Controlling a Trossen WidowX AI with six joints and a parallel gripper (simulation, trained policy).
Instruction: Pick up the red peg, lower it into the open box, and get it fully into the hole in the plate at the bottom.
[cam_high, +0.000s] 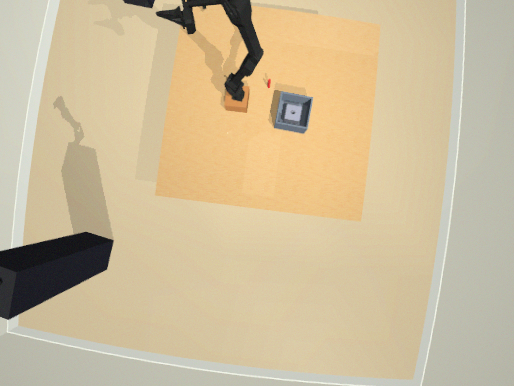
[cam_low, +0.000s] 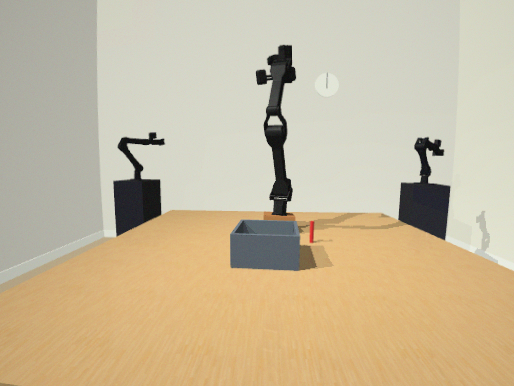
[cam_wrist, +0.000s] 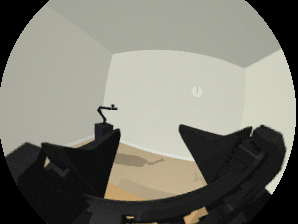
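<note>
Right now my gripper tip is 660 mm above the red peg, 320 mm short of it and 210 mm to the right of it. Round my gripper tip: grey box: 680 mm below, 510 mm ahead, 70 mm to the left.
</note>
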